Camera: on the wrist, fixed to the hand. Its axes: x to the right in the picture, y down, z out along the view.
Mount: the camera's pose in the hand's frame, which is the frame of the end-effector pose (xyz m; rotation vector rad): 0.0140 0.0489 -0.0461 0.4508 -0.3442 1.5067
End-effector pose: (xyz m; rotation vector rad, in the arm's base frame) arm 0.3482 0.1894 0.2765 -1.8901 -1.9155 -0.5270
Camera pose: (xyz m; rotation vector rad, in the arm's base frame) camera 0.3978 0.1778 0.3226 -2.4453 -0.2326 0.6534
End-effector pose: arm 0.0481 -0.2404 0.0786 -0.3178 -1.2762 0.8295
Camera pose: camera 0.0737 -0.1870 0.0439 -0.8081 -0.9504 2.4799
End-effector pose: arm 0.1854 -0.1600 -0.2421 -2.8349 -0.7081 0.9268
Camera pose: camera 0.2416 -0.1941 -0.2224 2.2926 -1.6021 -1.3103
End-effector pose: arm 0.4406 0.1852 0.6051 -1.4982 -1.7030 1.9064
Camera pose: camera 0.4910 0.2085 0.5647 1.5967 -0.1511 -1.8007
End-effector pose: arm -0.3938 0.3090 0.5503 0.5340 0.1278 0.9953
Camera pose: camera -0.4392 0.3585 0.5360 1.2659 -0.4508 2.3288
